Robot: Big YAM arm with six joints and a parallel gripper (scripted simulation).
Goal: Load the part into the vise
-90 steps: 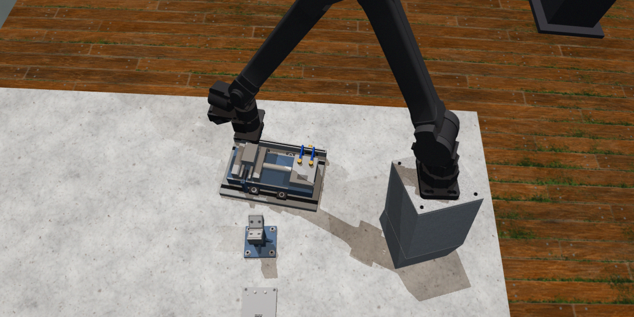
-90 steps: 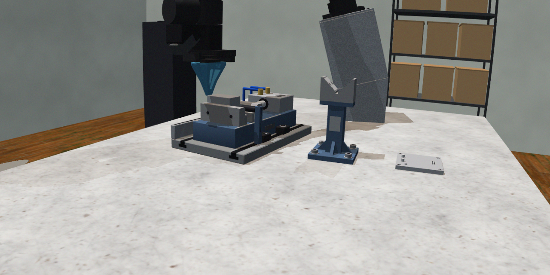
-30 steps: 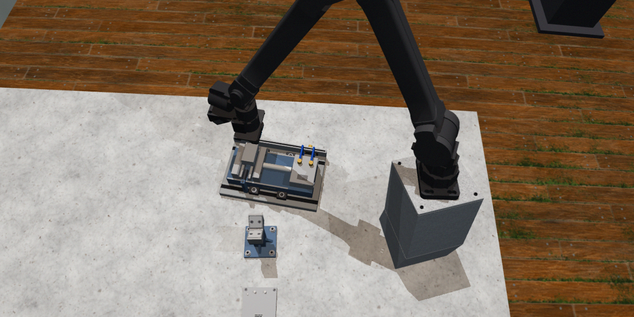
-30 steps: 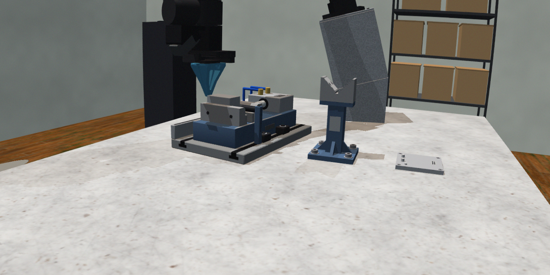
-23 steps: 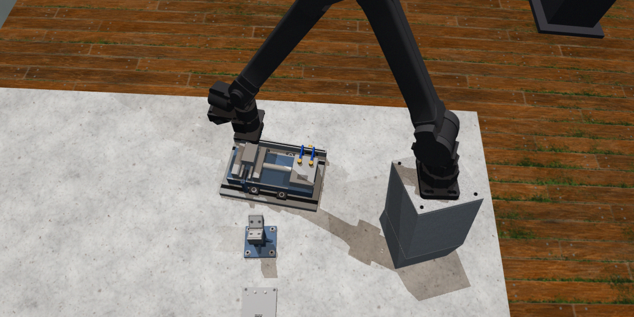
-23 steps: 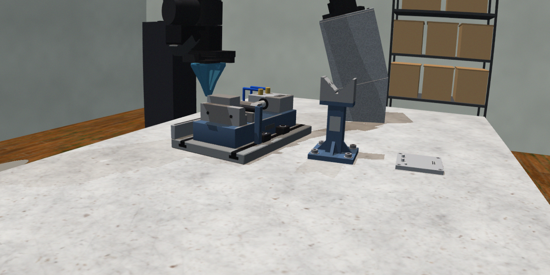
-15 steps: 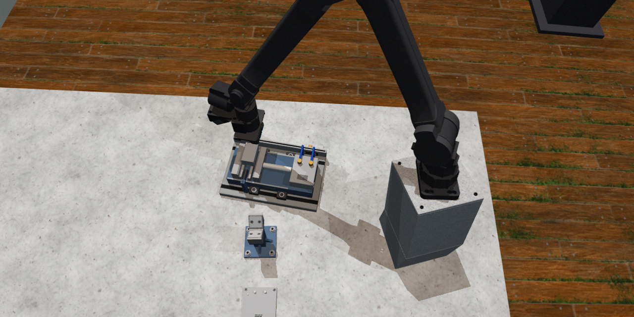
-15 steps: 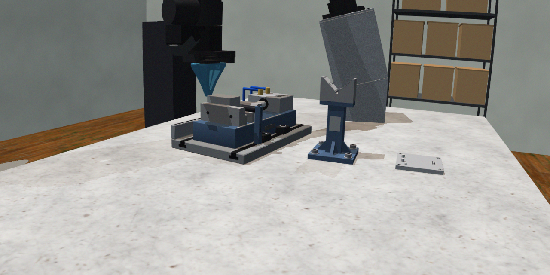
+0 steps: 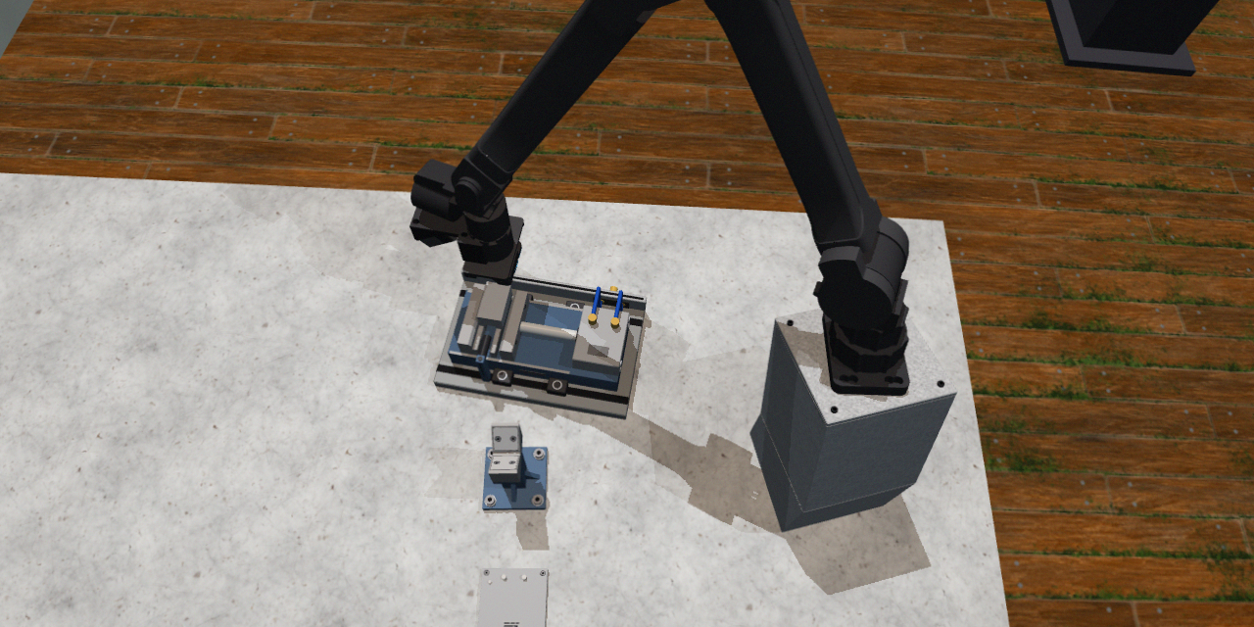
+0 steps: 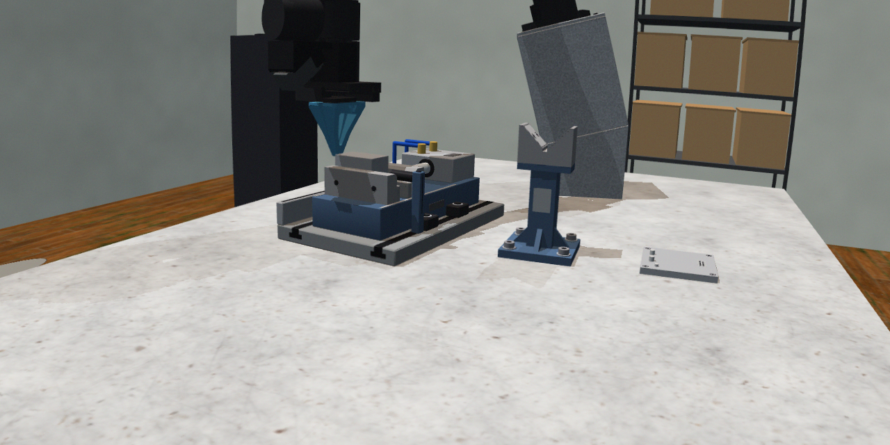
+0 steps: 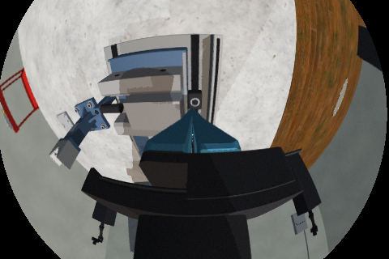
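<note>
Right now my hand is 4 cm to the right of the grey part and 2 cm above it. Round my hand: work stop: 11 cm to the left, 2 cm below, 1 cm ahead; then moving jaw: 6 cm to the left, 4 cm below, 3 cm behind; then fixed jaw: 6 cm to the left, 4 cm below, 4 cm ahead.
</note>
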